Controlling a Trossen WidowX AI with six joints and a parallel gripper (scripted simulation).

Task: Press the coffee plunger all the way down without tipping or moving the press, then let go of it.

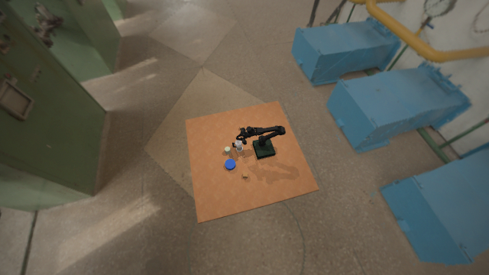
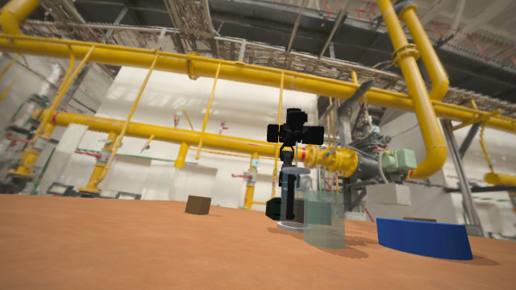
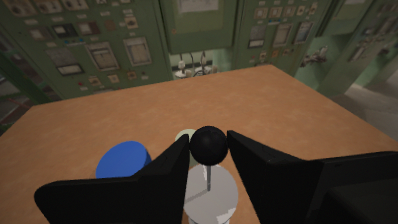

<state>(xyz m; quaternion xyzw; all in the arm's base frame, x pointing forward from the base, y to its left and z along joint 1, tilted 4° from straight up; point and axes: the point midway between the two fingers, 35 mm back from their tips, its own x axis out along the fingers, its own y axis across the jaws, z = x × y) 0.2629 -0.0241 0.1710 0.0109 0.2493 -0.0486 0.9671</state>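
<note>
The coffee press lies 130 mm below my gripper tip.
</note>
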